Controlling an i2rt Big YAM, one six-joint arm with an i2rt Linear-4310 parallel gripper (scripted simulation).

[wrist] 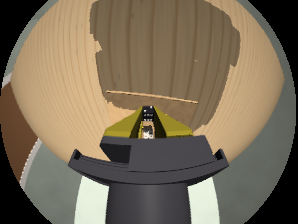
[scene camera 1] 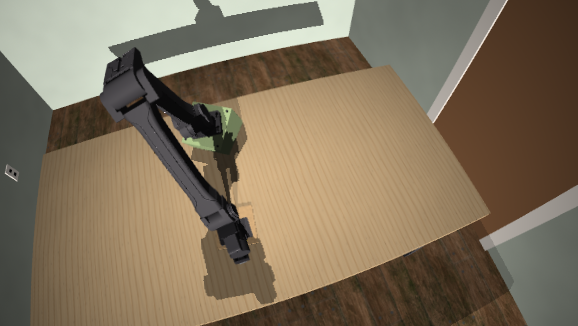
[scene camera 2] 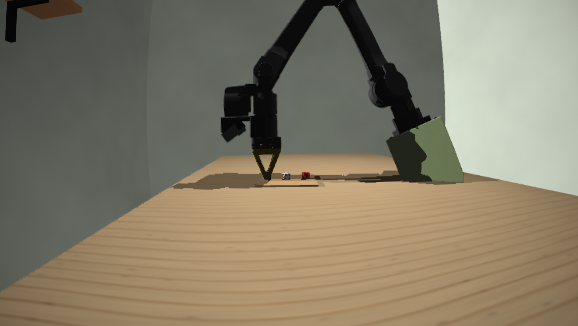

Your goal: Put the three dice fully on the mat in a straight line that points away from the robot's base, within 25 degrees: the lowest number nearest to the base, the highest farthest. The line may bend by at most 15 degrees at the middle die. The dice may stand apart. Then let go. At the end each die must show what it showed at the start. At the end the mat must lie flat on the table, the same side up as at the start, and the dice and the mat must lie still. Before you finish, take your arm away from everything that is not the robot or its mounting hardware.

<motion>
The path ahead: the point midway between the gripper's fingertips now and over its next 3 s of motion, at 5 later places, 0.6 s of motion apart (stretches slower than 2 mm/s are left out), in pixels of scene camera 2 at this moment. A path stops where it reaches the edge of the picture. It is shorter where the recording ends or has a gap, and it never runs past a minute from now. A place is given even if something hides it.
The gripper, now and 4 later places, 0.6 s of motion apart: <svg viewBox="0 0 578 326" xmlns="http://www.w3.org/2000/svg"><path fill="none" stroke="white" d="M266 178L266 175L264 146L265 139L261 105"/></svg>
</motion>
